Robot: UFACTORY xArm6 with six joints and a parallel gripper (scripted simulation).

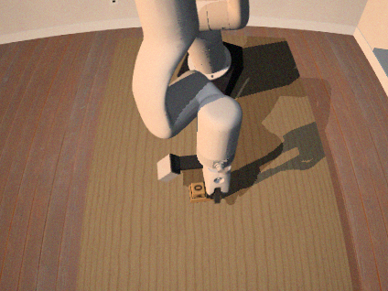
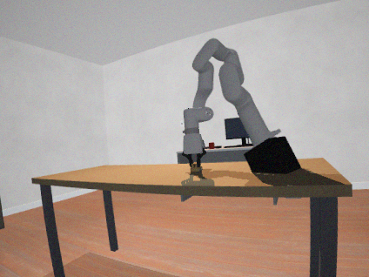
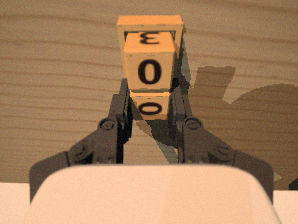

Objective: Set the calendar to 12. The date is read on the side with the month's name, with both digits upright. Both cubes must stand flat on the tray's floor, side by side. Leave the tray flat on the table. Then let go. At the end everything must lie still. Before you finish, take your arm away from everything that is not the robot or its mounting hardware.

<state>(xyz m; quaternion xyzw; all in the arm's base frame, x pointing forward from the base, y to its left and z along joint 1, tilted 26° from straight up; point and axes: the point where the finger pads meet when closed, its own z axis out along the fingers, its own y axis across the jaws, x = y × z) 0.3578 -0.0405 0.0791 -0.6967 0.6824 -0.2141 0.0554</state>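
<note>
Right now my hand is 2 cm to the left of the tray and 3 cm above it. The rest, counted from my hand: number cube (3 cm to the right, 2 cm below).
</note>
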